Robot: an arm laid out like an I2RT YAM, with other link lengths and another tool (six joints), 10 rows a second.
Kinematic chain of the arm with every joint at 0, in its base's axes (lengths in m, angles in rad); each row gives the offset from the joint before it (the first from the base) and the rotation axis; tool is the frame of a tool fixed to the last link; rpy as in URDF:
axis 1: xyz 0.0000 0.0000 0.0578 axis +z
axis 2: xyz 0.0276 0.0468 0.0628 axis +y
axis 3: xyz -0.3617 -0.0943 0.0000 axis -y
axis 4: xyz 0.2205 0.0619 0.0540 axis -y
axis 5: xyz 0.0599 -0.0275 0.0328 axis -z
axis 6: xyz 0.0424 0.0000 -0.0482 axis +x
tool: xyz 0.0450 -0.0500 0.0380 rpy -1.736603 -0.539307 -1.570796
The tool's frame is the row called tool.
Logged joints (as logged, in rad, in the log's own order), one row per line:
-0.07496, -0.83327, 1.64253, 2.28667, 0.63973, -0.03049
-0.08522, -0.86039, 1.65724, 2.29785, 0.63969, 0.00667
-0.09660, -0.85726, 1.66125, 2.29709, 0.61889, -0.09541
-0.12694, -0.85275, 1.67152, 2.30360, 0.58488, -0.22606
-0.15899, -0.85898, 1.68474, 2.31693, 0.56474, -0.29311
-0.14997, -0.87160, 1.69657, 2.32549, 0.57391, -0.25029
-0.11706, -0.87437, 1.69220, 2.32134, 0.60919, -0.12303
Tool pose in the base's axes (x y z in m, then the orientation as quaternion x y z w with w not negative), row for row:
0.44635, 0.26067, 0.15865, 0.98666, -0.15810, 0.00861, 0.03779
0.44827, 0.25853, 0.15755, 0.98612, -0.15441, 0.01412, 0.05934
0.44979, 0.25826, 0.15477, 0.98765, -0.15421, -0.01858, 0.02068
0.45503, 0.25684, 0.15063, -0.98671, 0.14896, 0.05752, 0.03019
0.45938, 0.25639, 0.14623, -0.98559, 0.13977, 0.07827, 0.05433
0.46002, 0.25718, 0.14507, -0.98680, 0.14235, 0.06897, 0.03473
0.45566, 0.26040, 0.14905, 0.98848, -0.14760, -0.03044, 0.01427
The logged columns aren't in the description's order. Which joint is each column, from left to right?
Columns, left to right: axis 6, axis 4, axis 3, axis 2, axis 1, axis 5.
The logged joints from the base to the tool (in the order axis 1, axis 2, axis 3, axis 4, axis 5, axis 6), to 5 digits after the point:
0.63973, 2.28667, 1.64253, -0.83327, -0.03049, -0.07496
0.63969, 2.29785, 1.65724, -0.86039, 0.00667, -0.08522
0.61889, 2.29709, 1.66125, -0.85726, -0.09541, -0.09660
0.58488, 2.30360, 1.67152, -0.85275, -0.22606, -0.12694
0.56474, 2.31693, 1.68474, -0.85898, -0.29311, -0.15899
0.57391, 2.32549, 1.69657, -0.87160, -0.25029, -0.14997
0.60919, 2.32134, 1.69220, -0.87437, -0.12303, -0.11706

